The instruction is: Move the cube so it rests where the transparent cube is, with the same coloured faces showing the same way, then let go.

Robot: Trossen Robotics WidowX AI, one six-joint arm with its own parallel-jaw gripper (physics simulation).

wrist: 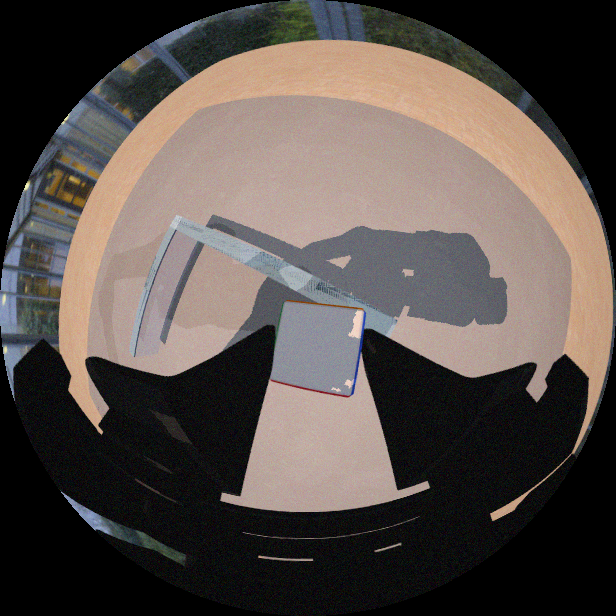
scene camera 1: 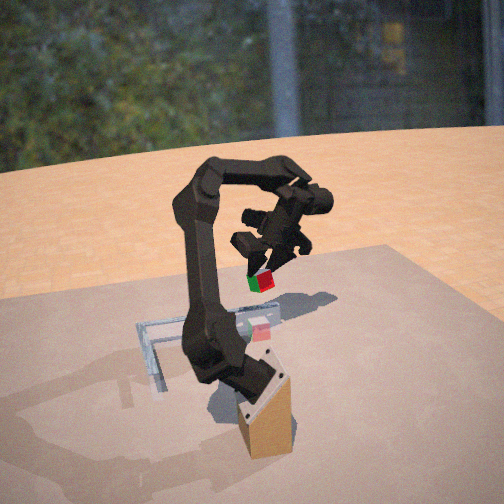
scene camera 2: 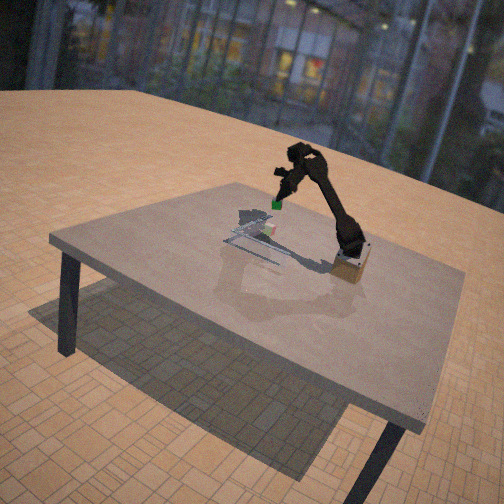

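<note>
My gripper (scene camera 1: 264,272) is shut on the cube (scene camera 1: 262,281), which shows a green and a red face in scene camera 1, and holds it in the air above the table. In the wrist view the cube (wrist: 320,348) sits between the two dark fingers with a grey face toward the camera. The transparent cube (scene camera 1: 260,332) rests on the table below and slightly in front of the held cube, with a pale red face showing. In scene camera 2 the held cube (scene camera 2: 276,204) hangs above the transparent cube (scene camera 2: 268,229).
A thin grey L-shaped frame (scene camera 1: 160,345) lies flat on the table beside the transparent cube, also in the wrist view (wrist: 230,250). The arm's tan base block (scene camera 1: 266,415) stands near the table's front.
</note>
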